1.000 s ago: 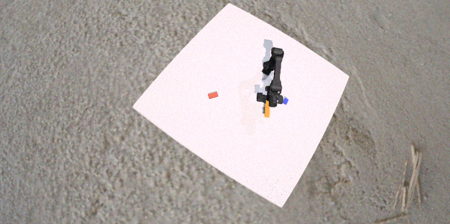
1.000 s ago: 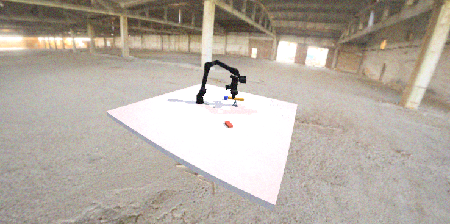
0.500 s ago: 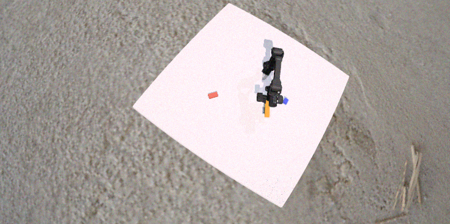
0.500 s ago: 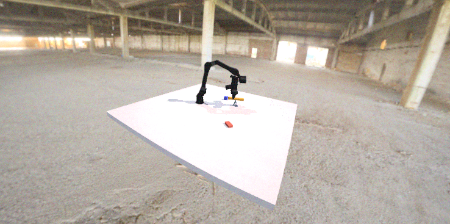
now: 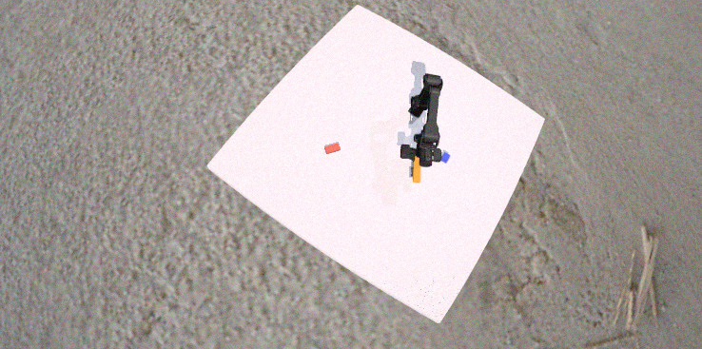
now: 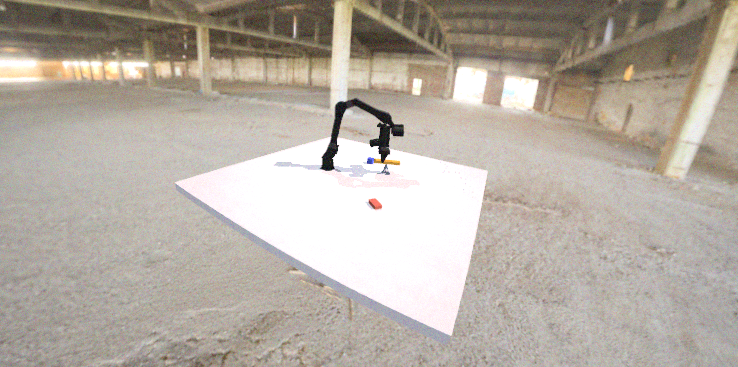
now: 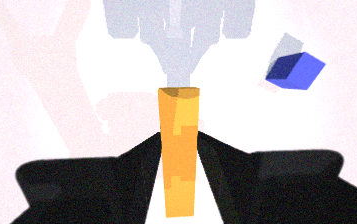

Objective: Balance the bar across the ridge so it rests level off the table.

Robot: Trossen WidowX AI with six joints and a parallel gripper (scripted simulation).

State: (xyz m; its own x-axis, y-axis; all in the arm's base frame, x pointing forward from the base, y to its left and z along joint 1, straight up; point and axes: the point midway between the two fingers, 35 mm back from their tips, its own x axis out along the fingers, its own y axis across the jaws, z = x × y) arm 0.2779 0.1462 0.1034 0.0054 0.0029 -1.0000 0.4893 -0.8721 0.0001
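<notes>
My gripper tip is now 2 cm short of the bar and 1 cm to the right of it. The rest, counted from my gripper tip: blue cube: 13 cm behind, 11 cm to the left, 5 cm below; red block: 15 cm ahead, 36 cm to the right, 6 cm below.
</notes>
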